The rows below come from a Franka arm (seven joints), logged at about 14 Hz.
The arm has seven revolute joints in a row. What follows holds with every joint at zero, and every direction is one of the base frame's. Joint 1 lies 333 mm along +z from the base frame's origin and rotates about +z. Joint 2 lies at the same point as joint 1 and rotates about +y. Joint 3 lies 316 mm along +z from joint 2 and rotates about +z. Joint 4 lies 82.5 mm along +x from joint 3 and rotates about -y. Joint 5 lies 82.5 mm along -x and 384 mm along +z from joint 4 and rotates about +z. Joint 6 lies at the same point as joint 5 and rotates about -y. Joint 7 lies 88 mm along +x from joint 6 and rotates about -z. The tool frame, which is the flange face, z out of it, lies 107 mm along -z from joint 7; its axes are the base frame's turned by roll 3.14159, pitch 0 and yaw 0 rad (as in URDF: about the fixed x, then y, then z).
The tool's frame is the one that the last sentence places.
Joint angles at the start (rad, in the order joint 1, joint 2, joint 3, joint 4, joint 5, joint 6, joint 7):
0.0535, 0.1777, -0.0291, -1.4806, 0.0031, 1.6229, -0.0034
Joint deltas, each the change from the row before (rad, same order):
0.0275, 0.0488, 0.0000, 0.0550, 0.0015, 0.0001, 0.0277
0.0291, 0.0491, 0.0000, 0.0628, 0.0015, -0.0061, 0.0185
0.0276, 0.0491, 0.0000, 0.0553, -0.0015, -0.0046, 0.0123
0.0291, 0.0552, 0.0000, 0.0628, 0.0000, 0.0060, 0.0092
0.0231, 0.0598, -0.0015, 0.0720, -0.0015, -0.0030, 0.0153
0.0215, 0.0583, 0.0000, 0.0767, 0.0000, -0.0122, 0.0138
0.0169, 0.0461, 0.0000, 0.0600, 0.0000, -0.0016, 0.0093
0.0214, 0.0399, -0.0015, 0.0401, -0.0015, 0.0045, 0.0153
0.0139, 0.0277, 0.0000, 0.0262, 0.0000, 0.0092, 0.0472
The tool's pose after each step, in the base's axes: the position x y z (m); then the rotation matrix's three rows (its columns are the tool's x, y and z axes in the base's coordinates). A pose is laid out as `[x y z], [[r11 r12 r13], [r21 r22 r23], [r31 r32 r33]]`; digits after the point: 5 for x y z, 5 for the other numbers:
[0.62465 0.03490 0.56398], [[0.99919 0.02798 -0.02886], [0.02789 -0.99961 -0.00346], [-0.02895 0.00266 -0.99958]]
[0.63737 0.05489 0.56219], [[0.99902 0.03889 -0.02116], [0.03882 -0.99924 -0.00357], [-0.02129 0.00275 -0.99977]]
[0.64893 0.07431 0.55629], [[0.99832 0.05472 -0.01914], [0.05460 -0.99849 -0.00683], [-0.01948 0.00578 -0.99979]]
[0.66206 0.09599 0.55014], [[0.99716 0.07515 -0.00523], [0.07512 -0.99715 -0.00699], [-0.00574 0.00658 -0.99996]]
[0.67505 0.11357 0.54364], [[0.99659 0.08238 0.00464], [0.08242 -0.99655 -0.00930], [0.00386 0.00965 -0.99995]]
[0.68570 0.13136 0.53870], [[0.99580 0.09091 0.01125], [0.09102 -0.99580 -0.00962], [0.01033 0.01060 -0.99989]]
[0.69400 0.14580 0.53461], [[0.99478 0.09924 0.02372], [0.09945 -0.99501 -0.00814], [0.02280 0.01046 -0.99969]]
[0.69994 0.16233 0.52561], [[0.99407 0.10473 0.02924], [0.10506 -0.99442 -0.00987], [0.02804 0.01289 -0.99952]]
[0.70421 0.17403 0.51892], [[0.99671 0.07212 0.03704], [0.07248 -0.99734 -0.00835], [0.03634 0.01101 -0.99928]]

